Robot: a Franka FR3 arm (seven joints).
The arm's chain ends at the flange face. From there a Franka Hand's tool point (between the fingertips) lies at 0.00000 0.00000 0.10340 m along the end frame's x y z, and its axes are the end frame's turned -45 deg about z.
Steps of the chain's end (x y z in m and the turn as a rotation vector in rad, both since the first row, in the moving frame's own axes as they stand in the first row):
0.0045, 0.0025, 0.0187, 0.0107, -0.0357, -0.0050
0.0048, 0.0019, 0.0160, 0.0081, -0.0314, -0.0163
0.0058, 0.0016, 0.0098, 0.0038, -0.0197, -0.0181
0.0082, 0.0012, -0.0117, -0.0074, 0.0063, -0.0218
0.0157, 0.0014, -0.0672, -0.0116, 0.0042, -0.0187
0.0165, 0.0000, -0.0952, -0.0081, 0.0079, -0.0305
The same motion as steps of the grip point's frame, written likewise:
-0.0004, 0.0016, 0.0186, 0.0328, -0.0177, -0.0050
0.0003, 0.0019, 0.0159, 0.0279, -0.0165, -0.0163
0.0018, 0.0035, 0.0098, 0.0166, -0.0112, -0.0181
0.0049, 0.0076, -0.0117, -0.0097, -0.0008, -0.0218
0.0096, 0.0133, -0.0672, -0.0112, -0.0052, -0.0187
0.0117, 0.0128, -0.0952, -0.0113, -0.0001, -0.0305

